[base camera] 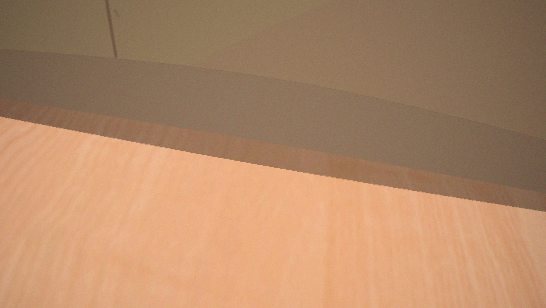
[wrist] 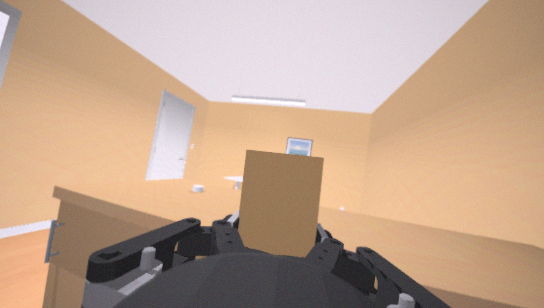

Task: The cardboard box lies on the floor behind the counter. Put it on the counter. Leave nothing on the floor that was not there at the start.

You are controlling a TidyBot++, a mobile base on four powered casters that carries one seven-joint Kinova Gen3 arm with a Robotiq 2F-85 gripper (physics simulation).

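Places are measured from the arm's base along level axes (x ahead, y left, z up), in centimetres.
Pixels of known places: gripper, fingertip midpoint: [wrist: 276, 227].
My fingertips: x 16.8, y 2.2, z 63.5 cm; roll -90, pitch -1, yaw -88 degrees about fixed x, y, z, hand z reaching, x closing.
Note:
For each thing: its top centre in the pictures, then the offset to it from my fingertips. Level surfaces: height alone.
- cardboard box at its top centre: [wrist: 287, 153] dx -0.1, dy +0.1, dz +6.7 cm
- counter at its surface level: dz -12.1 cm
- small white round object at its top centre: [wrist: 198, 186] dx +63.6, dy +40.4, dz -9.7 cm
- Wood floor at its surface level: dz -103.1 cm
The cardboard box [wrist: 281, 200], a plain brown block, is in the middle of the wrist view, between the two fingers. My gripper [wrist: 276, 227] is shut on it and points about level across the counter [wrist: 425, 252]. The box's upper end stands out past the fingers; its lower end is hidden by the gripper's dark body. How far the box is above the counter top I cannot tell. In the base camera view the counter's side [base camera: 300, 50] stands close in front, with its recessed foot in shadow; box and gripper do not show there.
A small white round object [wrist: 198, 188] is at the left, near the counter top. A white item [wrist: 237, 182] shows behind the box. Beyond are a door [wrist: 172, 137] and a framed picture [wrist: 299, 146]. Wood floor [base camera: 250, 235] runs to the counter's foot.

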